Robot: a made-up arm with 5 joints.
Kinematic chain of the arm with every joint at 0, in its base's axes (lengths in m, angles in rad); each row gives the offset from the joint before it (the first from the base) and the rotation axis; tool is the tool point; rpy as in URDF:
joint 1: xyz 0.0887 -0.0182 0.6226 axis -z
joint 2: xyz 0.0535 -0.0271 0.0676 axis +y
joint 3: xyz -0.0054 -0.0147 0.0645 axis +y
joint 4: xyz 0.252 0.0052 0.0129 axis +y
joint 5: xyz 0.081 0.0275 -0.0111 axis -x
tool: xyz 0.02 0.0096 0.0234 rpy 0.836 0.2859 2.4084
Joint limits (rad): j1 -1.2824..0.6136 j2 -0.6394..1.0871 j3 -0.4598..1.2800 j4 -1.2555..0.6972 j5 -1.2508..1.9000
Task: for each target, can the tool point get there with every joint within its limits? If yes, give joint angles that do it. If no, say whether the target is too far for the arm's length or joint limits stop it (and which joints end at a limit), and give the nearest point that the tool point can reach.
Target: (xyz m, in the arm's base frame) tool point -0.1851 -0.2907 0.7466
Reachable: no: joint limits stop it (at a limit: joint 2, joint 3, joint 4, joint 5) | nearest point -0.0291 -0.1354 0.5594 | short by 0.289 m
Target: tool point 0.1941 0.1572 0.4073
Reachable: yes | joints -0.9509 0.7649 0.6264 -0.4874 1.2661
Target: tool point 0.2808 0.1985 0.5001
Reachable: yes | joints -0.8585 0.5490 0.6355 -0.8595 -0.1772
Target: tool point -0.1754 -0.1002 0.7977
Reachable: no: joint limits stop it (at a limit: joint 2, joint 3, joint 4, joint 5) | nearest point -0.0700 -0.0675 0.5594 | short by 0.263 m
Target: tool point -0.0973 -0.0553 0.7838
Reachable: no: joint limits stop it (at a limit: joint 2, joint 3, joint 4, joint 5) | nearest point -0.0742 -0.0507 0.5594 | short by 0.226 m
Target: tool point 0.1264 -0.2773 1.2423
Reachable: no: too far | nearest point 0.1867 -0.1218 1.0669 | short by 0.242 m
